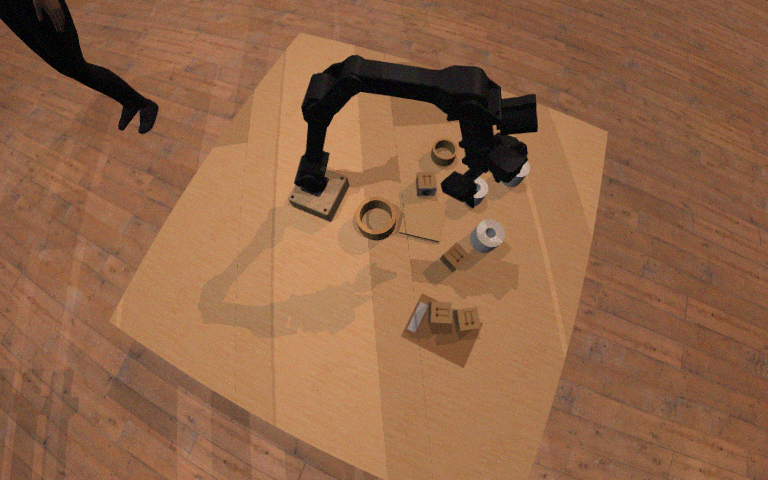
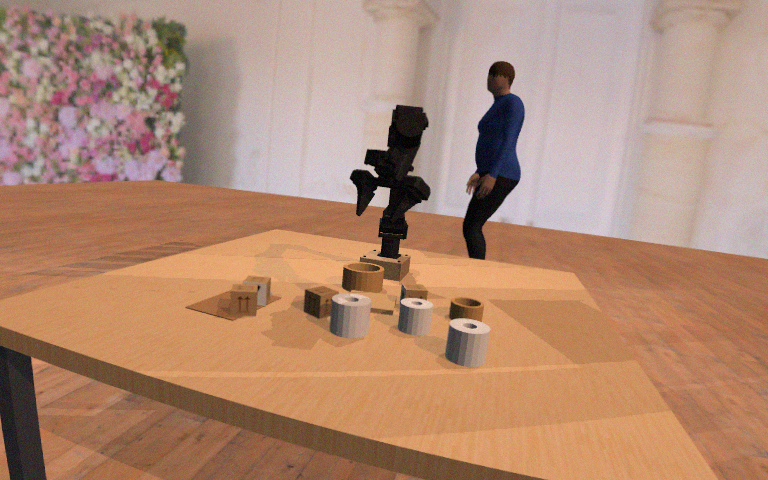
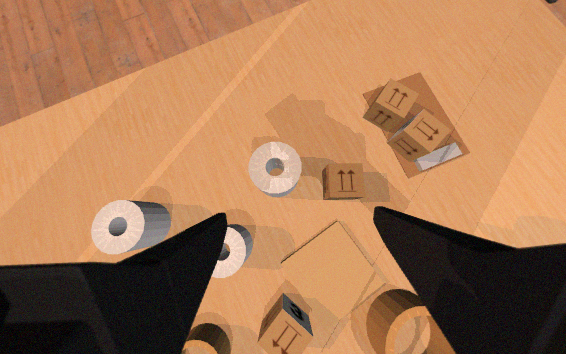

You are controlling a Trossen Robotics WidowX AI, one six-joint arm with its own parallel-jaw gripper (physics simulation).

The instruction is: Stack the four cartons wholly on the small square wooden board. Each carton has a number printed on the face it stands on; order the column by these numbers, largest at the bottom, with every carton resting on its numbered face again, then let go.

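Where they show: gripper, fingertip midpoint: (image 1: 485,194) (image 2: 373,218) (image 3: 300,216); arm's base, link origin: (image 1: 314,184) (image 2: 389,255).
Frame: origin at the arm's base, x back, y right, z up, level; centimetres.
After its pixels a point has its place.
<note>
My gripper (image 1: 488,181) {y -6.6, x -44.3, z 17.2 cm} (image 2: 377,215) {y -6.6, x -44.3, z 17.2 cm} (image 3: 300,216) {y -6.6, x -44.3, z 17.2 cm} is open and empty, high above the table. The thin square wooden board (image 1: 424,217) {y -4.8, x -33.1, z -4.5 cm} (image 3: 332,270) {y -4.3, x -33.2, z -4.5 cm} has no carton on it. One carton (image 1: 425,184) {y -12.9, x -29.8, z -0.3 cm} (image 2: 414,292) {y -15.1, x -32.5, z -0.9 cm} (image 3: 286,327) {y -13.7, x -31.0, z -0.3 cm} stands beside the board; a grey side face shows what looks like a 3. A second carton (image 1: 454,256) {y 4.1, x -44.8, z -0.3 cm} (image 2: 320,301) {y 2.3, x -48.7, z -1.7 cm} (image 3: 344,181) {y 3.2, x -45.3, z -0.3 cm} stands near a roll. A third carton (image 1: 440,315) {y 20.2, x -46.9, z -0.1 cm} (image 3: 425,131) {y 18.9, x -46.8, z -0.1 cm} and a fourth carton (image 1: 468,319) {y 18.3, x -54.0, z -0.1 cm} (image 2: 243,300) {y 16.8, x -56.3, z -2.0 cm} (image 3: 395,100) {y 17.5, x -53.7, z -0.1 cm} stand close together on the brown mat (image 1: 453,349) {y 26.7, x -54.3, z -5.5 cm} (image 2: 209,306) {y 26.0, x -55.6, z -5.5 cm}. The undersides are hidden.
Three white rolls stand near the board: one roll (image 1: 487,240) {y -3.3, x -51.5, z 1.1 cm} (image 2: 350,319) {y -7.1, x -55.5, z -1.7 cm}, another (image 2: 415,318) {y -18.5, x -47.3, z -1.9 cm} and a third (image 2: 467,345) {y -30.2, x -57.4, z -1.6 cm}. A large ring (image 1: 376,234) {y 6.9, x -23.1, z 0.0 cm} (image 2: 362,279) {y 0.3, x -26.0, z -1.8 cm} and a small ring (image 2: 466,311) {y -28.2, x -34.9, z -2.6 cm} flank the board. A pale strip (image 1: 417,316) {y 22.4, x -41.9, z -4.5 cm} (image 3: 439,156) {y 22.5, x -41.9, z -4.5 cm} lies on the mat.
</note>
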